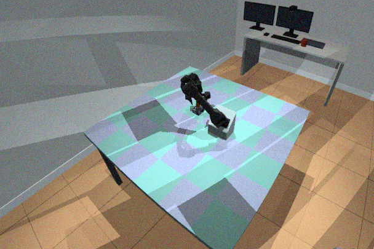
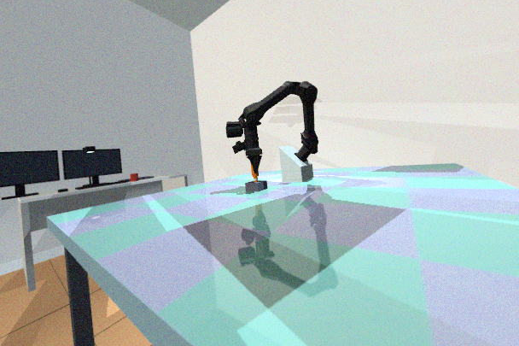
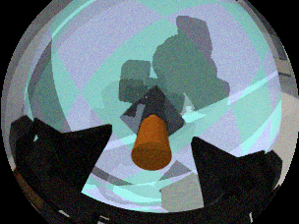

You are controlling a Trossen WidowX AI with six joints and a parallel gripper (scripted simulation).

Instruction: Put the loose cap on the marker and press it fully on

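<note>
My gripper tip is now 10 mm below the orange cap. Also, from my gripper tip: grey holder block (60 mm below).
</note>
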